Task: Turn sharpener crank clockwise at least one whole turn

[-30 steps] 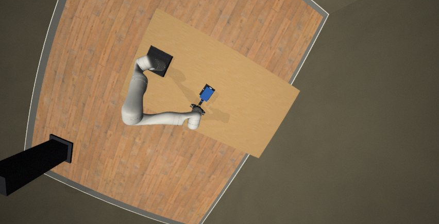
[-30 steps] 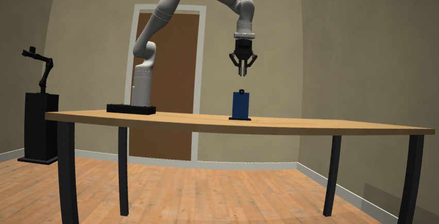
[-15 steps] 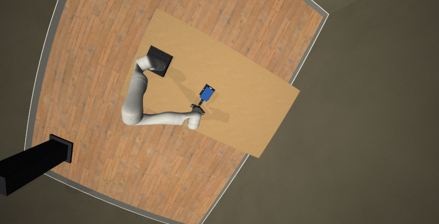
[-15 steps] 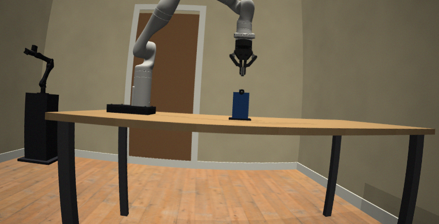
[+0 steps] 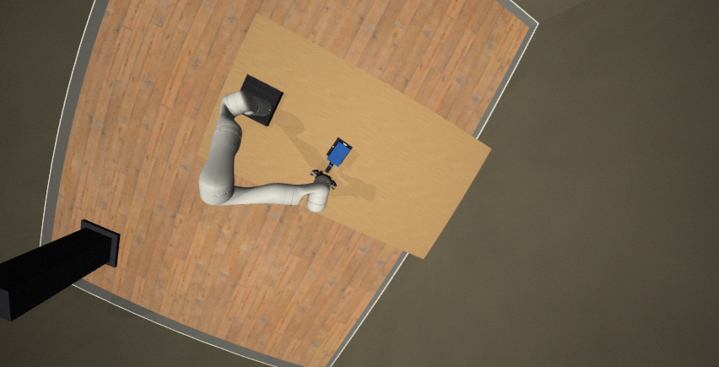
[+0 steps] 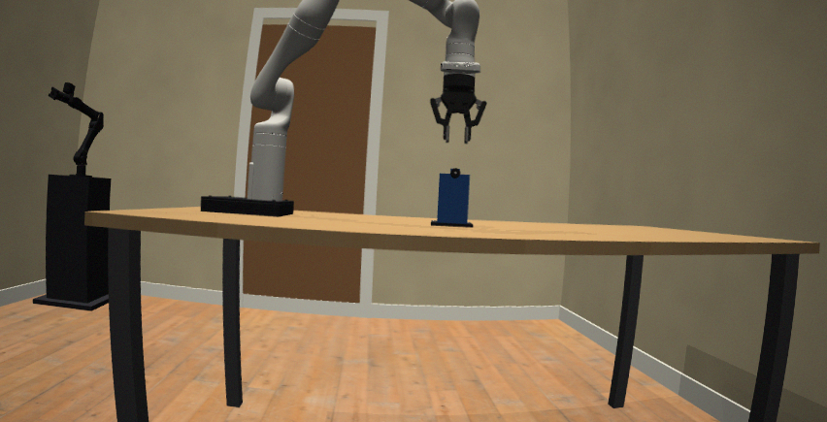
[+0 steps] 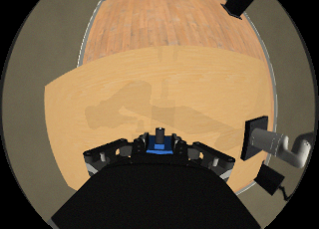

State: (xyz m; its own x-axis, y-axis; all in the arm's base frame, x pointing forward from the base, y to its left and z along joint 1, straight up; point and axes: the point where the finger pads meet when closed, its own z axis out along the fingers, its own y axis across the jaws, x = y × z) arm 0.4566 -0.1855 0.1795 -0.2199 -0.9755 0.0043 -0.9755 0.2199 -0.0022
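The dark crank knob is 90 mm below my hand and 20 mm to the left of it.
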